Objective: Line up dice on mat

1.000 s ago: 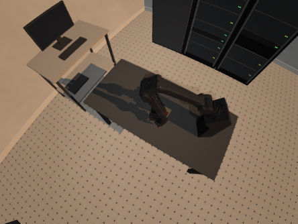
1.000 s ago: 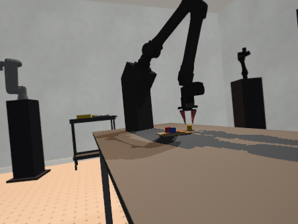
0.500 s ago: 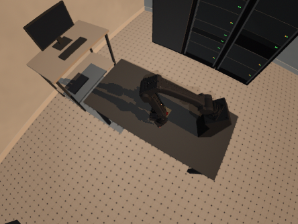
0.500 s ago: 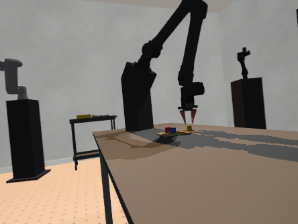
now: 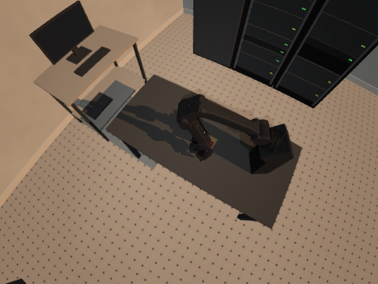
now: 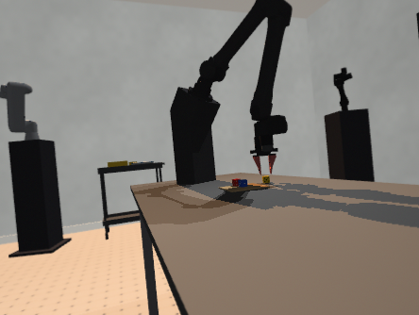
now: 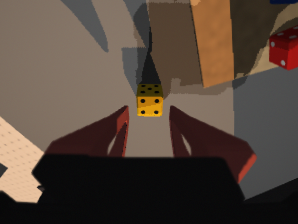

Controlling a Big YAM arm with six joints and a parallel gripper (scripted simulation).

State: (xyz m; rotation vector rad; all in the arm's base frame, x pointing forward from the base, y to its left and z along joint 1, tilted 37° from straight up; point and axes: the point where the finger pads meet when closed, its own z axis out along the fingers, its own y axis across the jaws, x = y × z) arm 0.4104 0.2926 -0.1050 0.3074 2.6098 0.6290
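Now: hand 30 mm above the yellow die. From my hand the other things lie so: tan mat (90 mm ahead, 110 mm to the right, 40 mm below); then blue die (90 mm ahead, 110 mm to the right, 30 mm below); then red die (40 mm ahead, 130 mm to the right, 30 mm below).
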